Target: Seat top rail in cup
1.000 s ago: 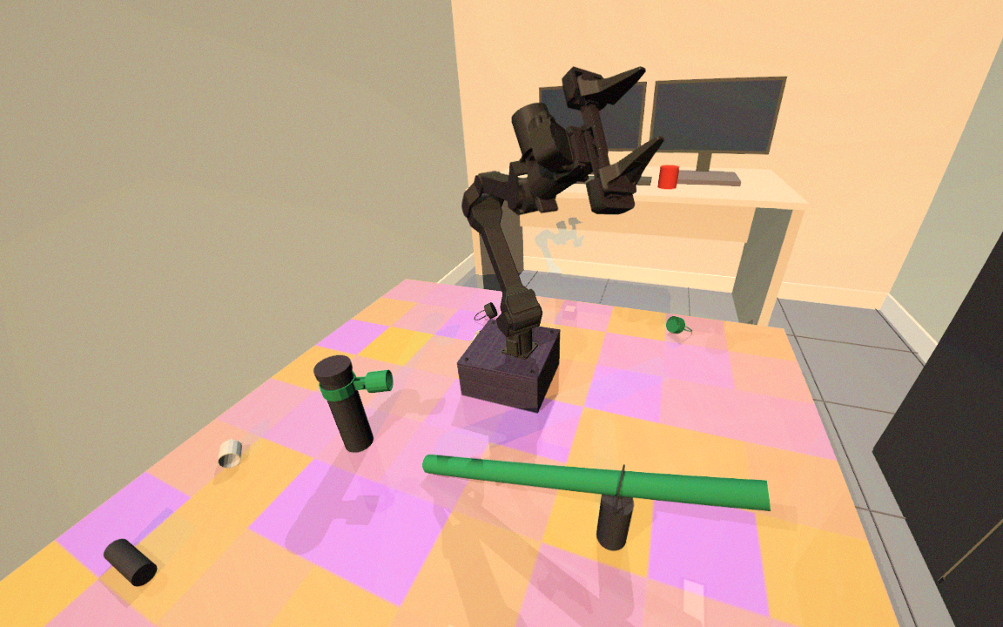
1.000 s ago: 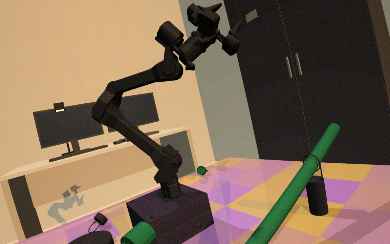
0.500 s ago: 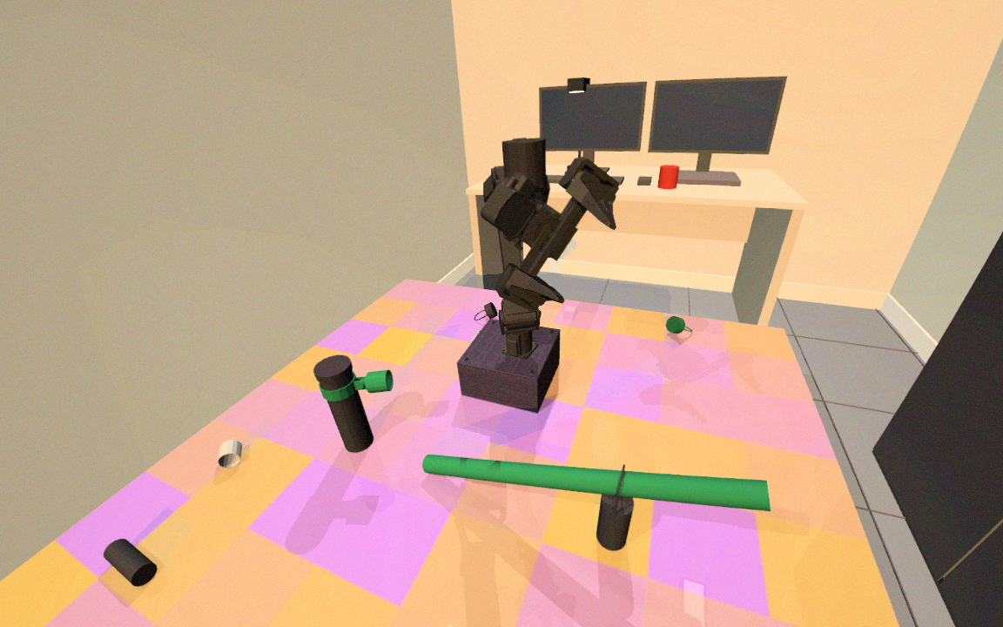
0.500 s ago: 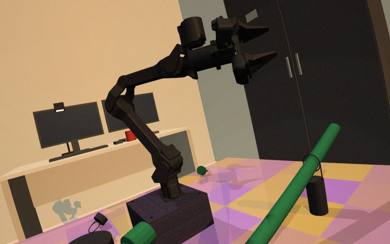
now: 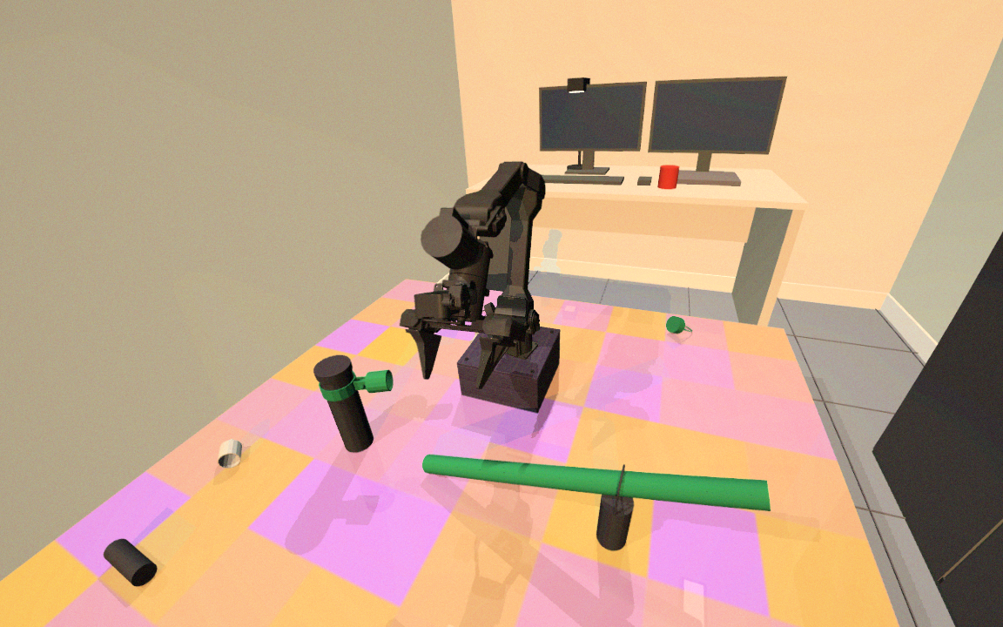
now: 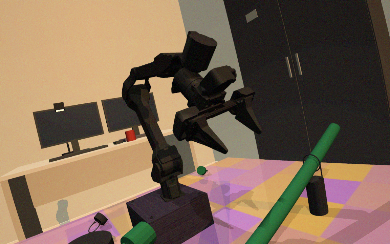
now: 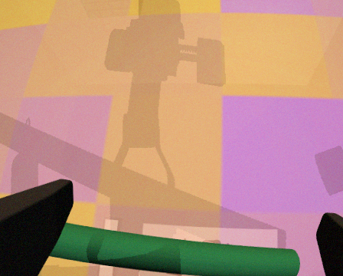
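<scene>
The green rail-end cup lies 23 cm to the right of my gripper tip, 11 cm below it and 2 cm behind it. From my gripper tip the other things lie so: wire loop cap 24 cm to the left, 16 cm below, 6 cm behind.
</scene>
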